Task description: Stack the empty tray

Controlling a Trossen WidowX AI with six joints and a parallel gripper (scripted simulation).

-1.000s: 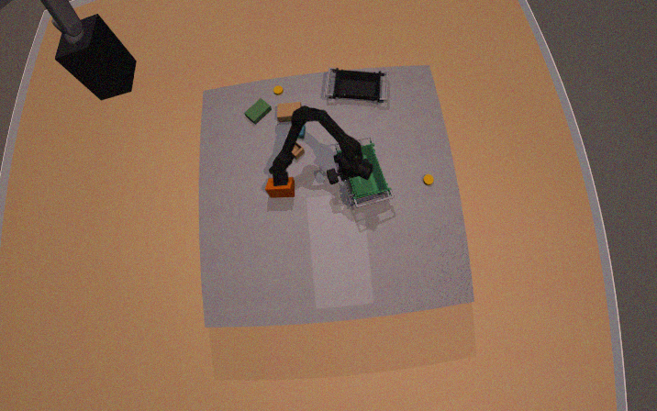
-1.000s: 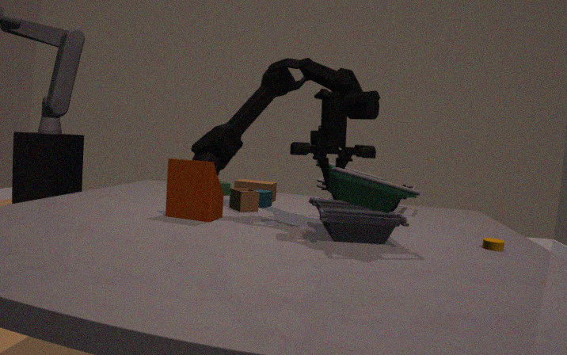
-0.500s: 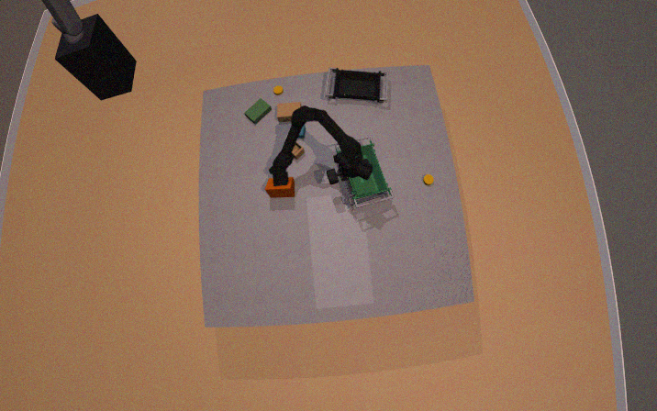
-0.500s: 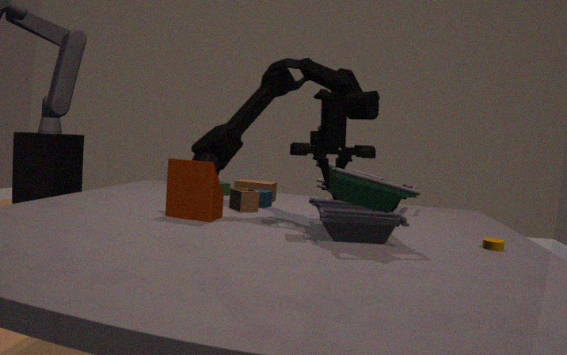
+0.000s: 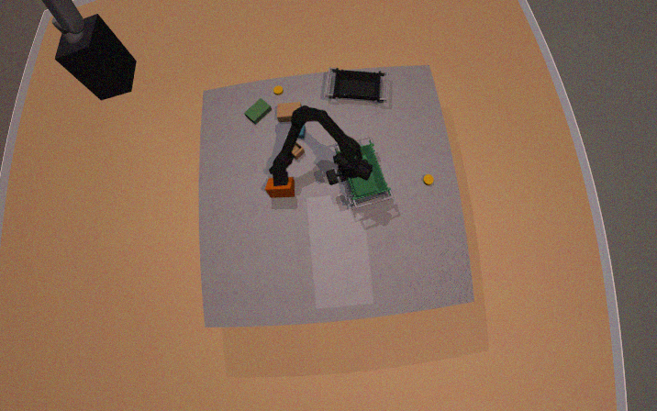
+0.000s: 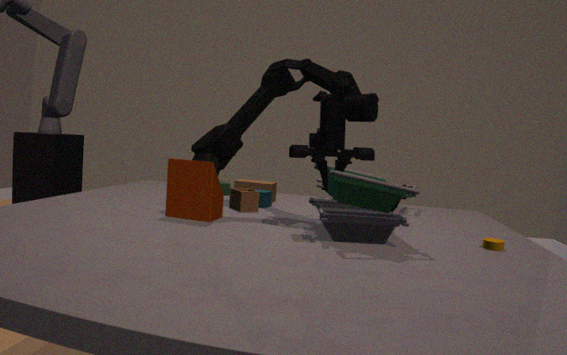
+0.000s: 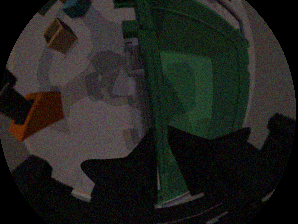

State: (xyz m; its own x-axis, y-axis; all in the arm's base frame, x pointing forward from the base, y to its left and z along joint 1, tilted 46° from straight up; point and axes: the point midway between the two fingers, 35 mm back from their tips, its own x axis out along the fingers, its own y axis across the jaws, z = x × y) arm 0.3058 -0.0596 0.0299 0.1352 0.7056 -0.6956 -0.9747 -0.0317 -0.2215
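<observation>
My gripper tip is 7 cm short of the green tray, 1 cm to the right of it and 2 cm below it. From my gripper tip the other things lie so: small box 24 cm behind, 20 cm to the left, 8 cm below; cyan block 21 cm behind, 30 cm to the left, 7 cm below; tan block 25 cm behind, 42 cm to the left, 6 cm below.
</observation>
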